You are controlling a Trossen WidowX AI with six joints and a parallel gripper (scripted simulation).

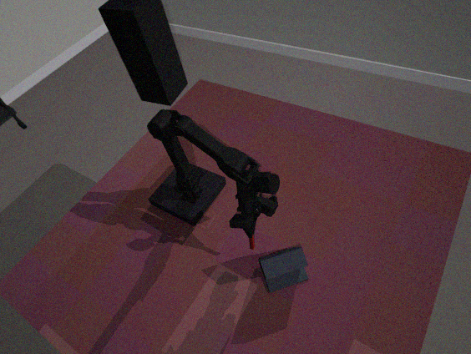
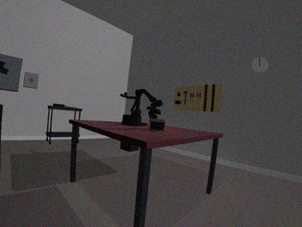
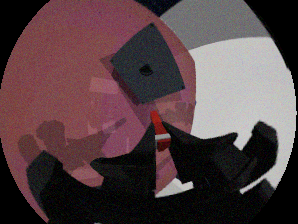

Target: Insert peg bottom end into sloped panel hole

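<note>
The sloped grey panel is 110 mm ahead of my gripper tip, 30 mm to the right of it and 50 mm below it. Round my gripper tip: red peg (10 mm to the left, 10 mm above).
</note>
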